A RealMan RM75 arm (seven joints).
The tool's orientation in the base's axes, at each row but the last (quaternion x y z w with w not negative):
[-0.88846 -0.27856 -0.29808 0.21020]
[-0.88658 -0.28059 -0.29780 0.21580]
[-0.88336 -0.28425 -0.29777 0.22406]
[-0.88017 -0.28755 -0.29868 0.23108]
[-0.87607 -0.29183 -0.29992 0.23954]
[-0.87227 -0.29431 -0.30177 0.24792]
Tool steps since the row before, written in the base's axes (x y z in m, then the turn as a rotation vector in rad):
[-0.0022 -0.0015 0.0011 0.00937 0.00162 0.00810]
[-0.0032 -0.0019 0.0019 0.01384 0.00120 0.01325]
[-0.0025 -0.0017 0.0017 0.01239 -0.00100 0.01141]
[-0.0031 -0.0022 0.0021 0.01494 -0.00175 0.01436]
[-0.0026 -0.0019 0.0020 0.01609 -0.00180 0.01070]
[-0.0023 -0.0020 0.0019 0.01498 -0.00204 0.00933]
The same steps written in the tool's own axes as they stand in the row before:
[-0.0013 -0.0005 -0.0025 0.01209 0.00291 -0.00120]
[-0.0016 -0.0010 -0.0037 0.01825 0.00491 -0.00337]
[-0.0012 -0.0007 -0.0032 0.01528 0.00603 -0.00387]
[-0.0015 -0.0009 -0.0040 0.01862 0.00752 -0.00541]
[-0.0011 -0.0008 -0.0035 0.01691 0.00921 -0.00241]
[-0.0009 -0.0006 -0.0034 0.01519 0.00899 -0.00203]

